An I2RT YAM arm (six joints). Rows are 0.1 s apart.
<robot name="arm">
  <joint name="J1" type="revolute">
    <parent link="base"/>
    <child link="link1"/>
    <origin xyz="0 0 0.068"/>
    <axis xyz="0 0 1"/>
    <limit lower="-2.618" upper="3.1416"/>
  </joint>
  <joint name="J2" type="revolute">
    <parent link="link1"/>
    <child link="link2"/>
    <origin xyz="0.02 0.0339 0.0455" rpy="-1.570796 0 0"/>
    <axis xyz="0 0 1"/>
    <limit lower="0" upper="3.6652"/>
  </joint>
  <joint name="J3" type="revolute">
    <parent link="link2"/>
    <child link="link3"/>
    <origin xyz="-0.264 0 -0.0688" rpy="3.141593 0 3.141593"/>
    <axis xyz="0 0 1"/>
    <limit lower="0" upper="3.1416"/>
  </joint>
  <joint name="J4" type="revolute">
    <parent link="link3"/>
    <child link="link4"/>
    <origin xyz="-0.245 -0.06 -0.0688" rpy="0 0 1.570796"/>
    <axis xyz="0 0 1"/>
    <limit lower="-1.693" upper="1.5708"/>
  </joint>
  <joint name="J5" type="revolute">
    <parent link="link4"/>
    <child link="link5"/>
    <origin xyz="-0.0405 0.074 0.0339" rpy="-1.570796 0 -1.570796"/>
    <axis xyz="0 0 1"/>
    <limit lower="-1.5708" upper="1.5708"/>
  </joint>
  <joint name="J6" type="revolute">
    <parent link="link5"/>
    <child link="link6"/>
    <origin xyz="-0.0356 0 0.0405" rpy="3.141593 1.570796 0"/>
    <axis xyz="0 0 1"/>
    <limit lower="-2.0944" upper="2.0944"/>
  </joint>
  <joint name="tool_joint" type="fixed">
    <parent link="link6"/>
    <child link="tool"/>
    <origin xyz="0 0 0" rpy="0 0 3.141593"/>
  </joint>
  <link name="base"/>
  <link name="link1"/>
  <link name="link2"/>
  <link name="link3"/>
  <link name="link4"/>
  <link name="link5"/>
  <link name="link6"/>
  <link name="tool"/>
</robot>
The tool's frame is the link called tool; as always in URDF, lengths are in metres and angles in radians.
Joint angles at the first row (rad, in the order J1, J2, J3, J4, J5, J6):
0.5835, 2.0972, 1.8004, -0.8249, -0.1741, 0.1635
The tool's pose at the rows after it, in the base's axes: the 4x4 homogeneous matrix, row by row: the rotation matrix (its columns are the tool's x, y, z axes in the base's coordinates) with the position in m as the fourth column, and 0 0 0 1 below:
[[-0.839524 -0.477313 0.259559 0.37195], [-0.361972 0.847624 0.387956 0.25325], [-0.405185 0.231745 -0.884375 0.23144], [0 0 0 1]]
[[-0.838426 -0.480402 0.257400 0.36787], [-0.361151 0.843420 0.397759 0.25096], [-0.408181 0.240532 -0.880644 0.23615], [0 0 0 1]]
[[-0.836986 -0.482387 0.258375 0.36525], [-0.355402 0.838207 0.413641 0.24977], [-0.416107 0.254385 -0.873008 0.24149], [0 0 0 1]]
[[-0.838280 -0.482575 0.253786 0.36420], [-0.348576 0.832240 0.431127 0.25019], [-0.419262 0.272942 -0.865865 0.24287], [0 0 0 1]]
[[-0.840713 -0.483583 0.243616 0.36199], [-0.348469 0.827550 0.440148 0.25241], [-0.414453 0.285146 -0.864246 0.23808], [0 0 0 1]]
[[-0.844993 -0.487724 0.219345 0.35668], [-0.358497 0.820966 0.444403 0.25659], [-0.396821 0.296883 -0.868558 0.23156], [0 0 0 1]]
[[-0.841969 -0.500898 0.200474 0.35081], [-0.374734 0.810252 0.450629 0.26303], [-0.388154 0.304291 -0.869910 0.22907], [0 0 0 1]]
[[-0.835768 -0.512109 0.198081 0.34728], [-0.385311 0.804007 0.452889 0.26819], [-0.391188 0.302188 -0.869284 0.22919], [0 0 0 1]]
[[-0.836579 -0.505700 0.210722 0.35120], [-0.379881 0.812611 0.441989 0.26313], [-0.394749 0.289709 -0.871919 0.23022], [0 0 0 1]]
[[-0.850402 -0.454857 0.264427 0.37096], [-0.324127 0.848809 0.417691 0.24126], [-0.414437 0.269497 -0.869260 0.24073], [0 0 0 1]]
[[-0.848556 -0.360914 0.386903 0.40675], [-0.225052 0.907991 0.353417 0.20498], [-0.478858 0.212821 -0.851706 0.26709], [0 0 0 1]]
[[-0.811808 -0.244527 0.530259 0.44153], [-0.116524 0.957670 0.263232 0.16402], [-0.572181 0.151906 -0.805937 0.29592], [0 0 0 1]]
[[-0.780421 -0.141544 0.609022 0.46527], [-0.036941 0.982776 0.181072 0.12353], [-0.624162 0.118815 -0.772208 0.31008], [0 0 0 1]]
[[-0.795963 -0.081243 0.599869 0.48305], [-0.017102 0.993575 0.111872 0.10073], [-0.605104 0.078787 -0.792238 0.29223], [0 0 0 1]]
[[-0.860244 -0.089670 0.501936 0.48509], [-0.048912 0.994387 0.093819 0.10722], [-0.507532 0.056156 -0.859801 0.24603], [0 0 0 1]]
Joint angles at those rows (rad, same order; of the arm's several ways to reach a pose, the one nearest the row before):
0.5835, 2.0872, 1.7931, -0.8238, -0.1818, 0.1638
0.5835, 2.0647, 1.7767, -0.8249, -0.1913, 0.1642
0.5835, 2.0472, 1.7691, -0.8227, -0.2043, 0.1688
0.5842, 2.0411, 1.7634, -0.8143, -0.2215, 0.1768
0.5903, 2.0403, 1.7432, -0.7960, -0.2321, 0.1845
0.6041, 2.0403, 1.7199, -0.7879, -0.2436, 0.1917
0.6231, 2.0403, 1.7111, -0.7864, -0.2516, 0.1944
0.6376, 2.0403, 1.7111, -0.7834, -0.2485, 0.1951
0.6239, 2.0403, 1.7157, -0.7887, -0.2379, 0.1867
0.5594, 2.0461, 1.7634, -0.8142, -0.2153, 0.1818
0.4553, 2.0781, 1.9048, -0.8642, -0.1478, 0.1738
0.3508, 2.1227, 2.0663, -0.8837, -0.0650, 0.1707
0.2581, 2.1628, 2.1715, -0.8913, -0.0196, 0.1642
0.2066, 2.2250, 2.2089, -0.8986, 0.0135, 0.1471
0.2188, 2.2696, 2.1273, -0.8928, 0.0174, 0.1394

